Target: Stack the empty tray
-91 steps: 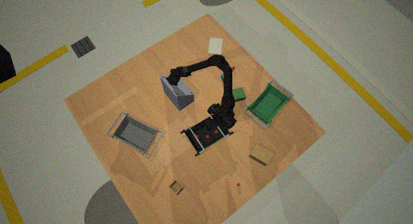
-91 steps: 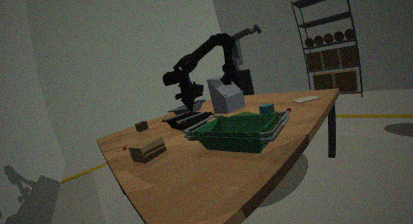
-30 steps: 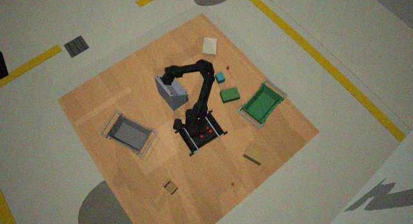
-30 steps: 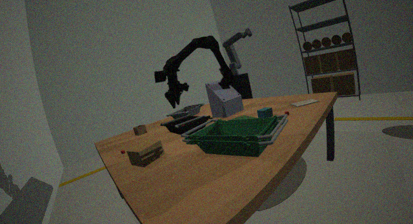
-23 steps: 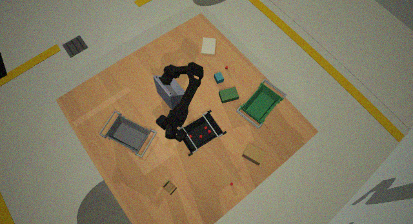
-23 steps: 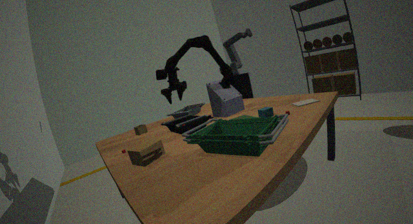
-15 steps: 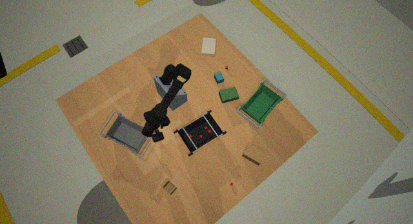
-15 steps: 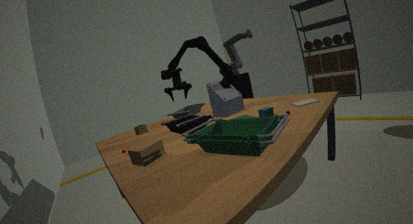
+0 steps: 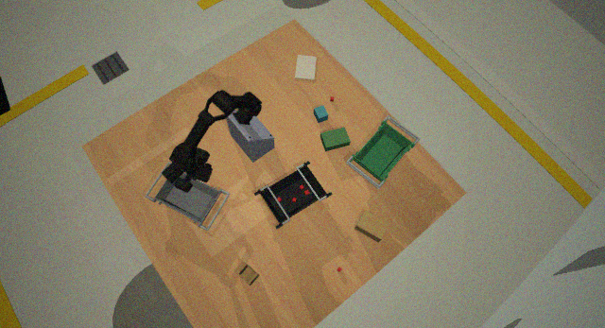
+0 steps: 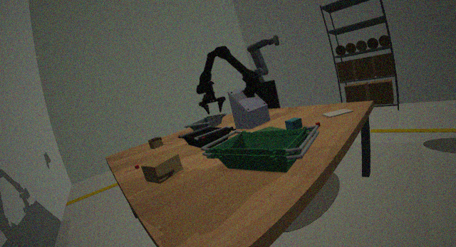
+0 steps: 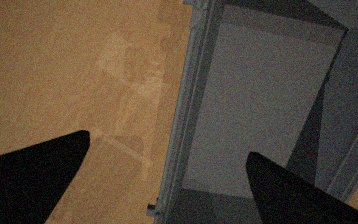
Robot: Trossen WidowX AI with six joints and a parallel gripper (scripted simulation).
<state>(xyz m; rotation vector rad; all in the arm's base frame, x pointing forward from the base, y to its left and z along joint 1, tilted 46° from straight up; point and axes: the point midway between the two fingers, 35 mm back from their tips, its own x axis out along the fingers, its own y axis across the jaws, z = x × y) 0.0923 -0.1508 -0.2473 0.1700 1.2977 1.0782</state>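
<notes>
My gripper tip is 4 cm short of the grey plastic tray, 7 cm to the left of it and 5 cm above it. From my gripper tip the other things lie so: teal cube: 1 cm behind, 65 cm to the left, 7 cm below; then small brown box: 46 cm ahead, 2 cm to the right, 8 cm below; then green block: 14 cm ahead, 64 cm to the left, 8 cm below.
</notes>
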